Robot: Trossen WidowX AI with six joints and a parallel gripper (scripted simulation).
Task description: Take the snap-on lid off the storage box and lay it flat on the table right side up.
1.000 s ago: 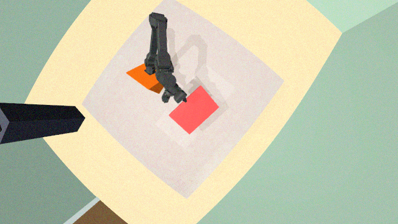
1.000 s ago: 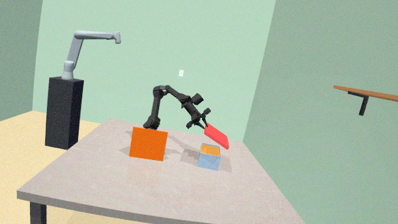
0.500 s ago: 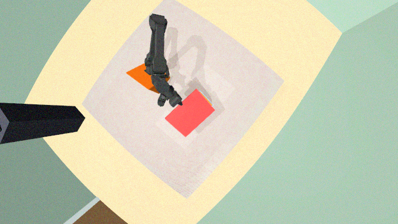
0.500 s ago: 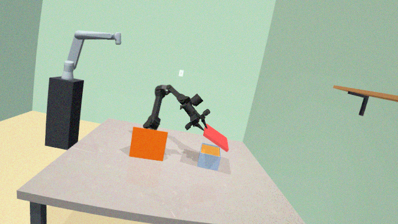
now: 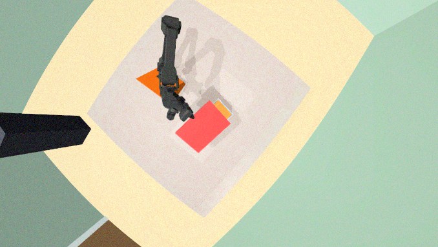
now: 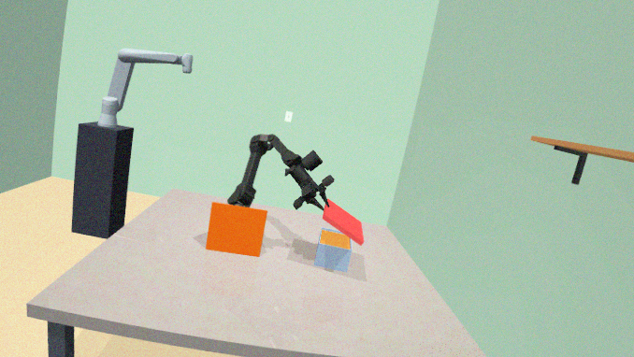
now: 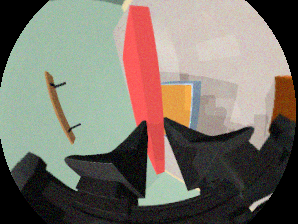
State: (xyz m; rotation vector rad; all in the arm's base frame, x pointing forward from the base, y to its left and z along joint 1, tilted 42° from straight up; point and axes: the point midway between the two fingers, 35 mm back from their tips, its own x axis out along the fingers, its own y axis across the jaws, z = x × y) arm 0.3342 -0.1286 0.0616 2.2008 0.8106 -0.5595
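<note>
Right now the red lid is 7 cm ahead of my gripper tip, 3 cm below it and 1 cm to the right of it. Also, from my gripper tip: storage box: 19 cm below, 7 cm ahead, 6 cm to the left.
</note>
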